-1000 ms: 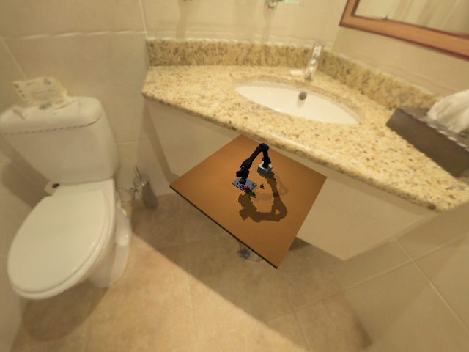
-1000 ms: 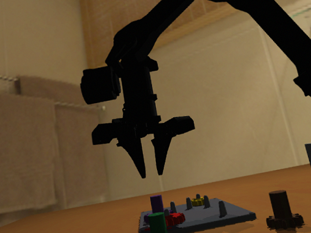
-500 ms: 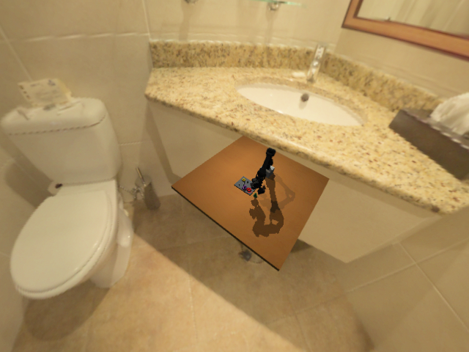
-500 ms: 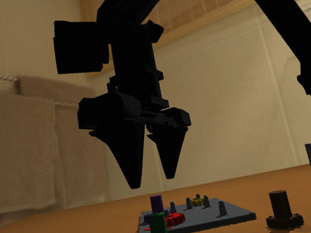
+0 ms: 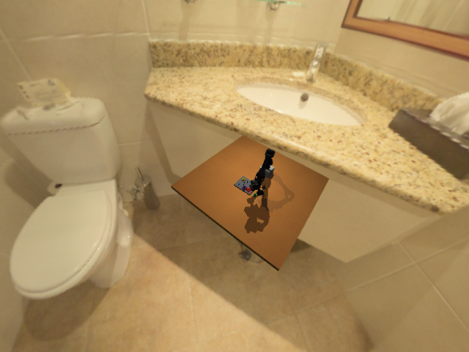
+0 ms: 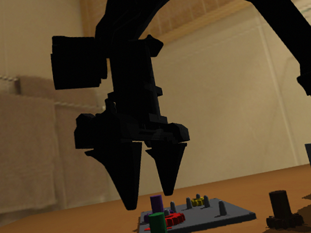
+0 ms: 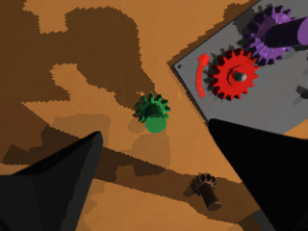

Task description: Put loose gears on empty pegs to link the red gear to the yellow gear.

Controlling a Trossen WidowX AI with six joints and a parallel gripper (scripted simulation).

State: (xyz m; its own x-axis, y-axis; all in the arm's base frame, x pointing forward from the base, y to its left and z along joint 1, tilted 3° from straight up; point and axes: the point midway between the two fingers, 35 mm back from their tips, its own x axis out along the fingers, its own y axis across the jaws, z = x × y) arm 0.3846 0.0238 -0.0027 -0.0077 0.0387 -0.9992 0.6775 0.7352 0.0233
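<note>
My gripper tip is 40 mm above the green gear. The rest, counted from my gripper tip: red arrow 70 mm to the right, 50 mm below, 10 mm behind; then purple gear 140 mm to the right, 40 mm behind, 30 mm below; then red gear 90 mm to the right, 40 mm below, 40 mm behind.
</note>
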